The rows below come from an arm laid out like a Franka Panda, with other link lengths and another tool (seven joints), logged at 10 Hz.
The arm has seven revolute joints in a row. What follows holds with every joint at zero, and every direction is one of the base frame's.
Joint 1 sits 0.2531 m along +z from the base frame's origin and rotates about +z.
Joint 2 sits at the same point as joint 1 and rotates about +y.
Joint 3 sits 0.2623 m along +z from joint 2 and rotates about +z.
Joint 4 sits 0.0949 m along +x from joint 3 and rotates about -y.
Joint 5 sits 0.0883 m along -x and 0.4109 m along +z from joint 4 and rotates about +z.
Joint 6 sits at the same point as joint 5 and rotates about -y.
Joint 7 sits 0.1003 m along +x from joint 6 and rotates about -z.
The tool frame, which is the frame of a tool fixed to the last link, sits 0.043 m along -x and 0.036 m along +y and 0.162 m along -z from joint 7; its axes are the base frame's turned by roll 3.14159, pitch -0.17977 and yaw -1.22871 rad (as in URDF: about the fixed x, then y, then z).
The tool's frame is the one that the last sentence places.
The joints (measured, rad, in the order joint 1, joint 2, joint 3, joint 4, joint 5, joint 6, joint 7), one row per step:
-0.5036 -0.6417 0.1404 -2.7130 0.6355 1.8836 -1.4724
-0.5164 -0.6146 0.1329 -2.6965 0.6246 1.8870 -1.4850
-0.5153 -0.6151 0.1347 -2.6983 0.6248 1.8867 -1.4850
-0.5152 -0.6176 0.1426 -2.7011 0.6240 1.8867 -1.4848
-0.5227 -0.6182 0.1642 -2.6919 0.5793 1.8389 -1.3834
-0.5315 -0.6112 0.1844 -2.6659 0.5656 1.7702 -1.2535
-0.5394 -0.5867 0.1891 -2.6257 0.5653 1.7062 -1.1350
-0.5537 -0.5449 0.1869 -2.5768 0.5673 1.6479 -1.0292
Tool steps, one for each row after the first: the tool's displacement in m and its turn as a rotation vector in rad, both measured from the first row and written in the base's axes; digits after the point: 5 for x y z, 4 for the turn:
0.00198 -0.00966 -0.00258 -0.0011 0.0019 -0.0029
0.00170 -0.00860 -0.00326 -0.0012 0.0038 -0.0004
0.00148 -0.00634 -0.00399 -0.0060 0.0068 0.0061
-0.00514 0.00124 -0.00012 -0.0220 0.1030 -0.0295
-0.00776 0.01396 0.01007 -0.0090 0.2088 -0.0983
-0.00549 0.02234 0.02182 0.0186 0.3017 -0.1730
-0.00041 0.02457 0.03187 0.0513 0.3909 -0.2481

